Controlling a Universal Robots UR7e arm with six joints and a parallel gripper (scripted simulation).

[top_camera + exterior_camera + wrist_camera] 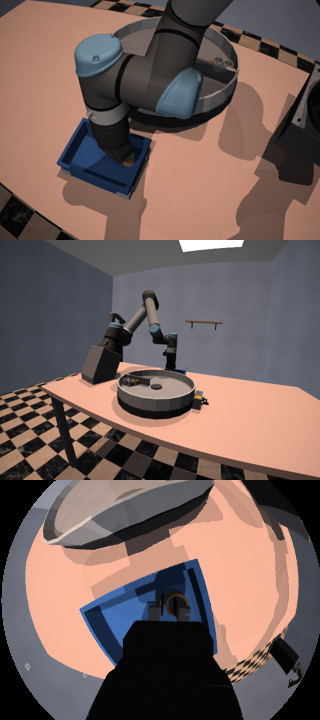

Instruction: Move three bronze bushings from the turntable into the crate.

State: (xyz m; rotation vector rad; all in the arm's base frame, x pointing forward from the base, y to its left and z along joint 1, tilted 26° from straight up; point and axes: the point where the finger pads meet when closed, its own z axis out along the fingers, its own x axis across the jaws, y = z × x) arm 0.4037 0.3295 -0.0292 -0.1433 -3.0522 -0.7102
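Right now my hand is 40 mm to the right of the blue crate and 30 mm short of it. Also, from my hand: grey turntable: 320 mm to the right, 90 mm ahead, 20 mm above.
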